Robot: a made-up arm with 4 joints.
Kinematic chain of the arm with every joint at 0, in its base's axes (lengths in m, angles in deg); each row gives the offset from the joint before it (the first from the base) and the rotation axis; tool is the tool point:
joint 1: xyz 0 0 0.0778 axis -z
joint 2: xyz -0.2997 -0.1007 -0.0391 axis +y
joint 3: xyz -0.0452 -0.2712 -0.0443 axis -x
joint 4: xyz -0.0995 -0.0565 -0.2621 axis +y
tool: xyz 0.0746 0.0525 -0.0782
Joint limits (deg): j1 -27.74..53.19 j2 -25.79..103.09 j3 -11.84..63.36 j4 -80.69..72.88
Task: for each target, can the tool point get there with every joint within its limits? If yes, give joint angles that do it. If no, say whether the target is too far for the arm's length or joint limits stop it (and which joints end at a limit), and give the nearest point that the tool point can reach.
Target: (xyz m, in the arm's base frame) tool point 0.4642 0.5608 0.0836
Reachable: no: joint limits stop it (at a limit: joint 1, joint 2, joint 3) | nearest point -0.3910 -0.0238 -0.2275 | short by 1.082 m
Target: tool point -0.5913 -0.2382 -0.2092
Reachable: yes | joints 36.70 -1.08 39.49 -44.15
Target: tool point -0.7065 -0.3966 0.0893
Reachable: yes | joints -2.69 80.78 -2.01 29.31
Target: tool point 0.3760 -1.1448 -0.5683
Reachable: no: too far | nearest point 0.0285 -0.7529 -0.2512 | short by 0.612 m
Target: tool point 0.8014 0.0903 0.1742
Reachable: no: joint limits stop it (at a limit: joint 1, joint 2, joint 3) | nearest point -0.0274 -0.3774 -0.2521 | short by 1.043 m
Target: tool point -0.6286 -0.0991 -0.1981
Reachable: yes | joints 23.91 37.90 -6.08 -32.50
